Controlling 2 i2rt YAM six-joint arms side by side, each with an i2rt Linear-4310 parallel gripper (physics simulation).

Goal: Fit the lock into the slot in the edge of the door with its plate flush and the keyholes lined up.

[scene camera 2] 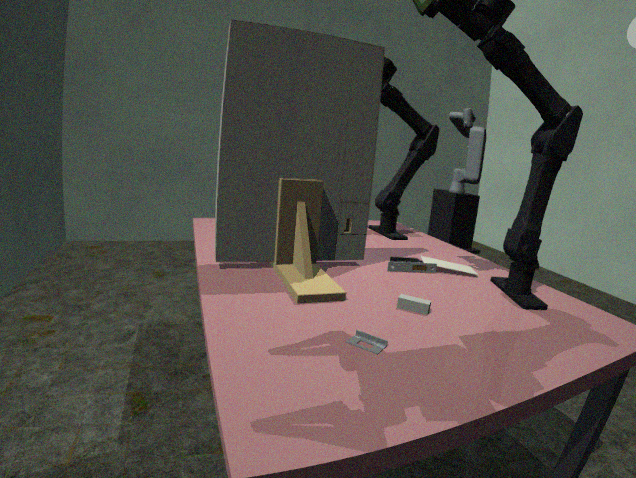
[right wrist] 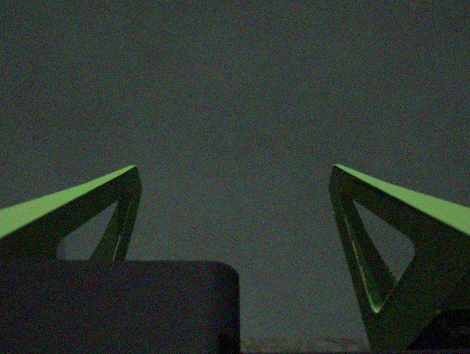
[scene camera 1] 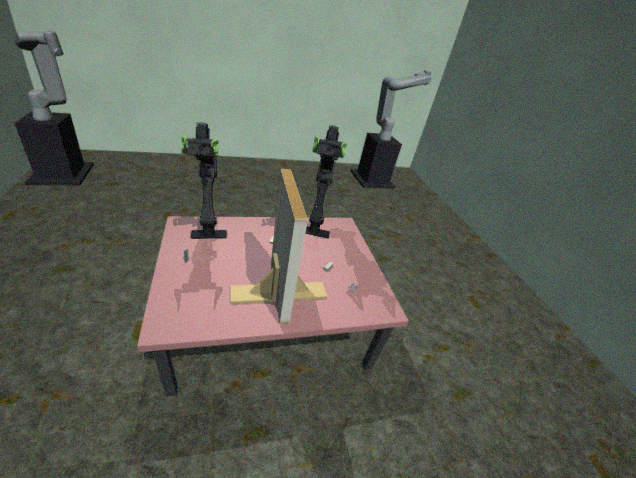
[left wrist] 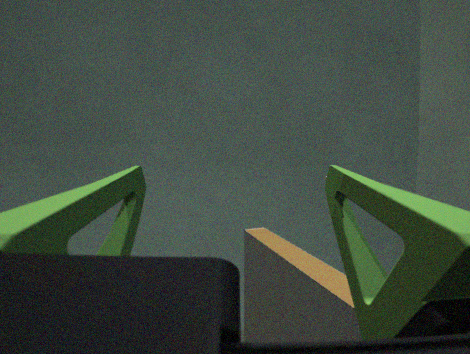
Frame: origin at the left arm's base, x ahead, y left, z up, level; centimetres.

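Seen in the pictures: left gripper, fingertip midpoint: [scene camera 1: 330,143] [left wrist: 235,176]; right gripper, fingertip midpoint: [right wrist: 235,176] [scene camera 1: 198,143]; left arm's base at its link origin: [scene camera 2: 516,293] [scene camera 1: 313,232]; right arm's base at its link origin: [scene camera 2: 386,233] [scene camera 1: 209,234].
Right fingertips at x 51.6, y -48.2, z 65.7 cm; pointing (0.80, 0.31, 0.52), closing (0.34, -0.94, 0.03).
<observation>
Offsets run from my right fingertips to a thing's top centre. Level surfaces: height alone.
The grey door @[dz -8.7, dx +5.7, dy +39.7 cm] [scene camera 1: 291,267] [scene camera 2: 298,118] [left wrist: 280,300] stands upright in tan supports. A small keyhole cutout [scene camera 2: 348,225] shows low in its face near the right edge in scene camera 2. The slot in its edge does not show. The lock @[dz -63.1, dx -25.5, dy +32.7 cm] [scene camera 2: 412,266] lies on the table past the door's right edge, its grey plate with a brassy latch facing the camera; a pale flat piece lies against it. My left gripper [scene camera 1: 330,147] [left wrist: 235,176] is open and empty, high above the table's back, partly cut off in scene camera 2. My right gripper [scene camera 1: 200,146] [right wrist: 235,176] is open and empty, equally high.
A pale block @[dz -63.5, dx -20.9, dy +61.2 cm] [scene camera 1: 328,266] [scene camera 2: 413,304] and a grey angled bracket @[dz -64.7, dx -10.0, dy +76.5 cm] [scene camera 1: 352,287] [scene camera 2: 367,342] lie on the pink table @[dz -65.7 cm] [scene camera 1: 179,328] [scene camera 2: 246,442]. A small dark piece @[dz -58.1, dx -1.7, dy -11.3 cm] [scene camera 1: 186,255] lies at the left. Tan feet [scene camera 1: 246,293] [scene camera 2: 318,287] spread from the door's base. Two grey arms on pedestals stand behind.
</observation>
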